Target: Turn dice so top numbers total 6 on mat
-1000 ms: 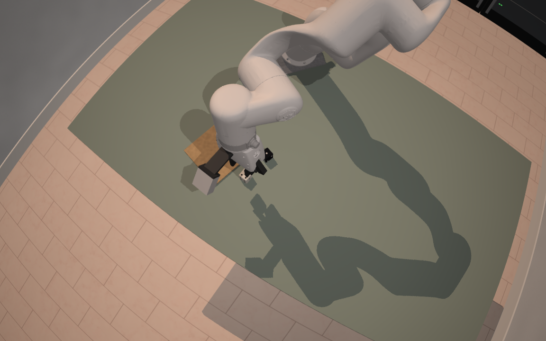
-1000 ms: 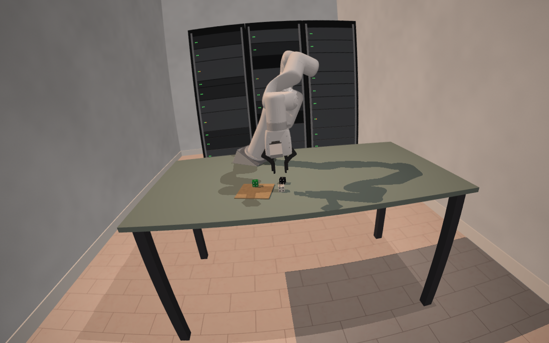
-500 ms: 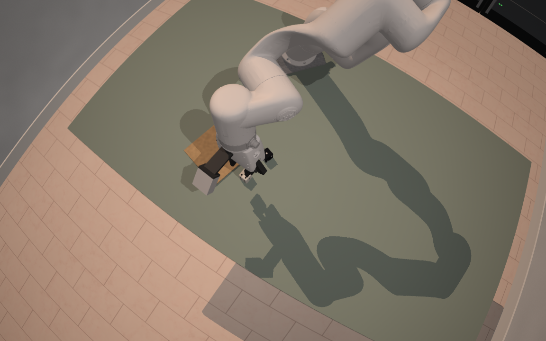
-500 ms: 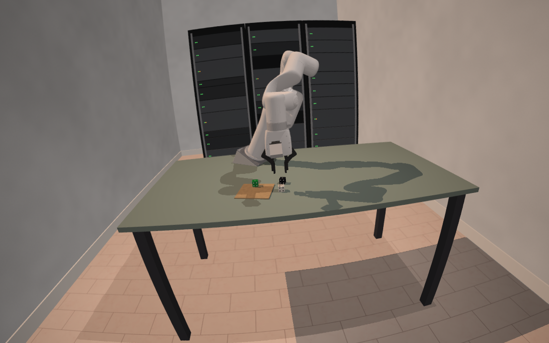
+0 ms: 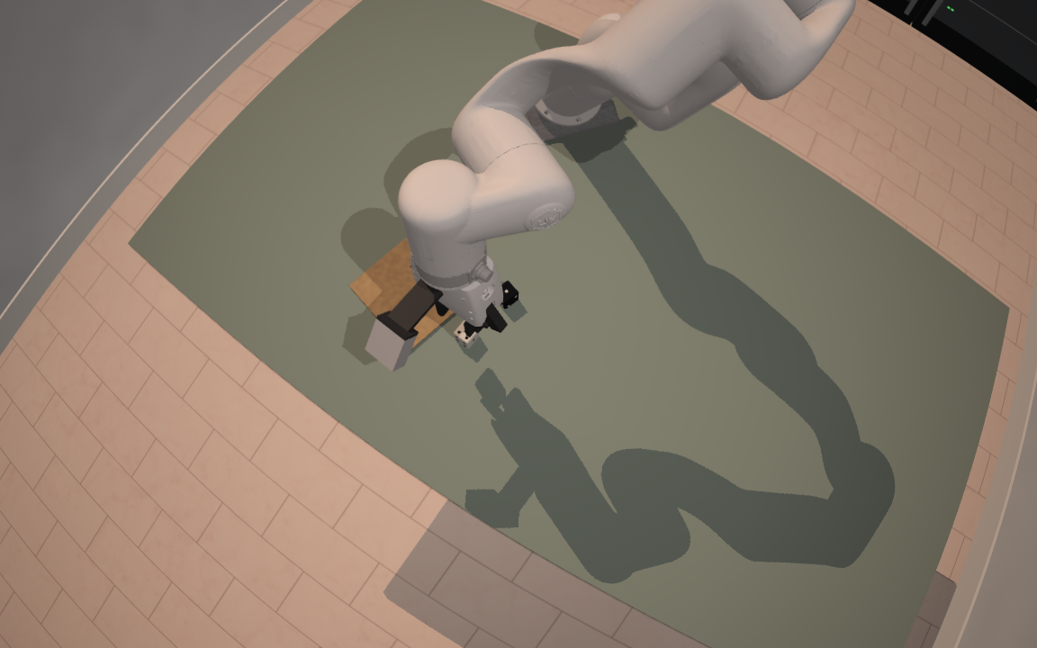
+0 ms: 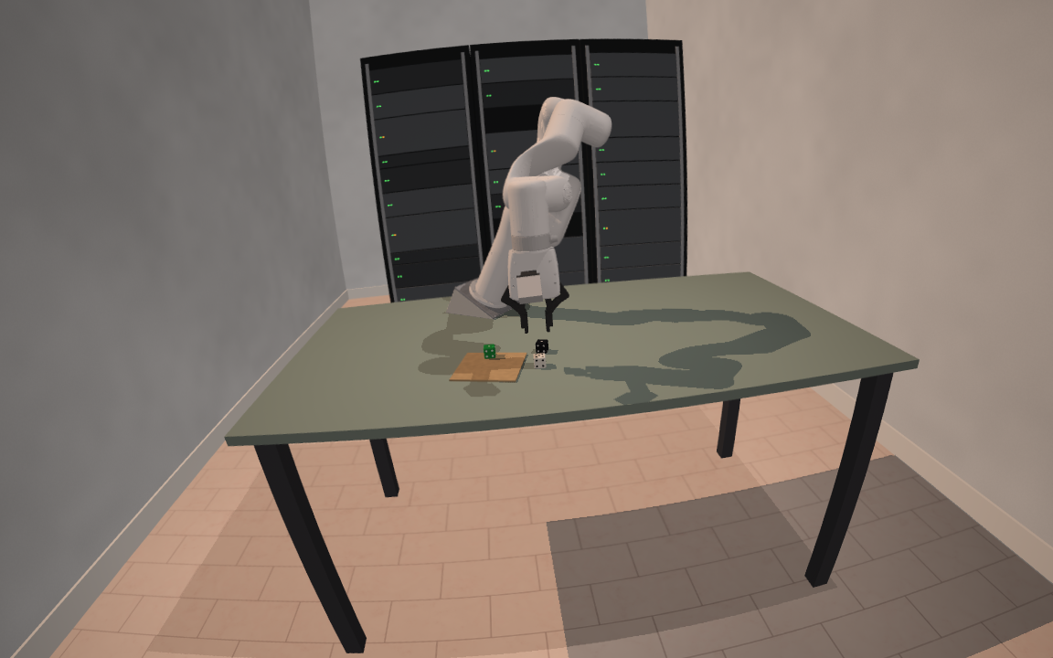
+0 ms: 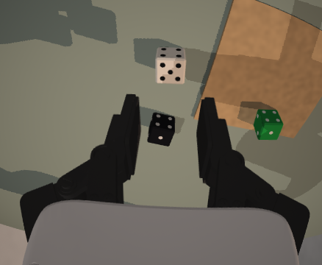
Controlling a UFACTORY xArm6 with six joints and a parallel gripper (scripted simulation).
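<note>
Now: hand 90 mm above the white die. The rest, counted from my hand: black die: 90 mm below, 80 mm behind; then brown mat: 110 mm to the right, 100 mm below, 10 mm behind; then green die: 110 mm to the right, 90 mm below, 60 mm behind.
</note>
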